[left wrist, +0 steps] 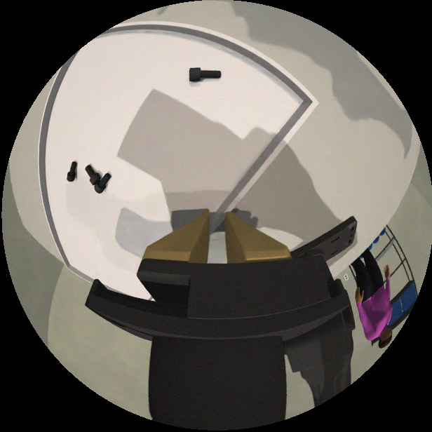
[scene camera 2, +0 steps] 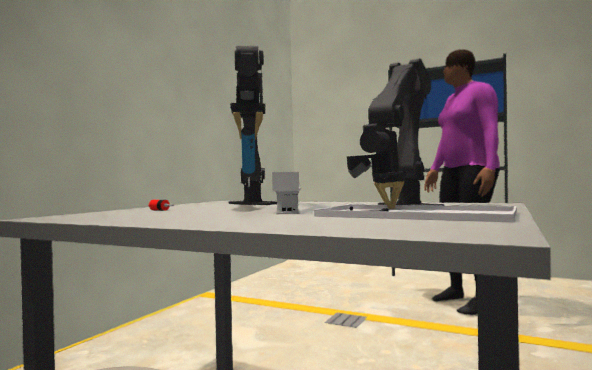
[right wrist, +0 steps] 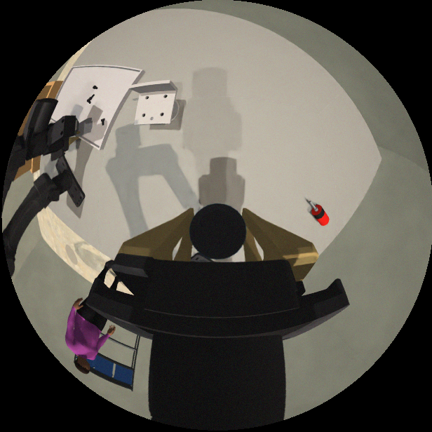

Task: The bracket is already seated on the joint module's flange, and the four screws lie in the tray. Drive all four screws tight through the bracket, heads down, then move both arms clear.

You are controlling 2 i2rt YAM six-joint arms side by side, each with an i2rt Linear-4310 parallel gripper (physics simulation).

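Places are measured from the left arm's base along level axes (x ahead, y left, z up), in centimetres.
Pixels of known places: left gripper, fingertip midpoint: [scene camera 2: 390, 208]; right gripper, fingertip midpoint: [scene camera 2: 248, 139]; right arm's base, link origin: [scene camera 2: 252, 204].
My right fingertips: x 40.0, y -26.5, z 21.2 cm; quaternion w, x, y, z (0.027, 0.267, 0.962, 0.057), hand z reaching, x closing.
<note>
Behind a point stands the place of what it marks.
The pale bracket [scene camera 2: 285, 181] @[x 40.1, y -7.1, z 8.5 cm] [right wrist: 156, 107] sits on the joint module [scene camera 2: 287, 204] @[x 39.4, y -7.4, z 2.5 cm], four dark holes showing. The tray [scene camera 2: 420, 215] @[x 29.0, y 26.3, z 0.9 cm] [left wrist: 44, 150] [right wrist: 117, 80] holds the black screws: one screw [left wrist: 205, 74] lies apart on its side; another screw [left wrist: 72, 171] lies near two touching ones, a screw [left wrist: 92, 174] and a screw [left wrist: 103, 183]. My left gripper [scene camera 2: 392, 206] @[x 14.5, y 5.5, z 0.6 cm] [left wrist: 216, 215] is shut and empty, low at the tray, away from the lone screw. My right gripper [scene camera 2: 249, 135] @[x 40.0, y -26.5, z 21.2 cm] [right wrist: 217, 214] is shut on a blue cylindrical driver [scene camera 2: 248, 155] @[x 38.2, y -29.8, z 16.6 cm], held upright high above the table; its tip is hidden in the right wrist view.
A red and black tool [scene camera 2: 159, 205] @[x 59.8, y -48.4, z 1.7 cm] [right wrist: 320, 215] with a metal tip lies on the table [scene camera 2: 280, 235] @[x 62.9, y 24.6, z -0.2 cm]. The module stands between it and the tray in scene camera 2. A person [scene camera 2: 470, 125] in a magenta top stands behind the table, beside a dark rack [scene camera 2: 505, 125].
</note>
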